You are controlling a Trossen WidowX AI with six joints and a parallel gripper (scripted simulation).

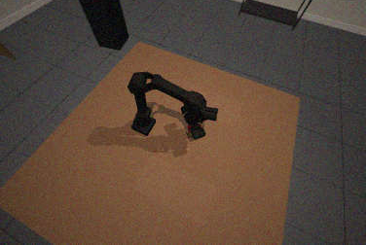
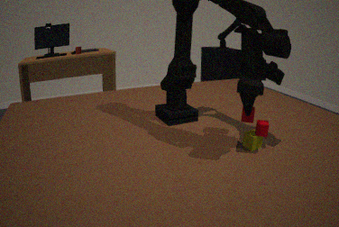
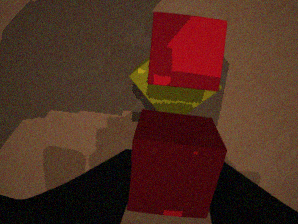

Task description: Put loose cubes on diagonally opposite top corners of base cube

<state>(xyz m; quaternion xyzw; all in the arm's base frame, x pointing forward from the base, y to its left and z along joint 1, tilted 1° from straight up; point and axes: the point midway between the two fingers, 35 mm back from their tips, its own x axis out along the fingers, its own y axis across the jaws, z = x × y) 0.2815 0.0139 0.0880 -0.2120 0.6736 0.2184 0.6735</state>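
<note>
Right now the yellow cube is 7 cm below my gripper tip, 2 cm ahead of it and 1 cm to the left of it.
</note>
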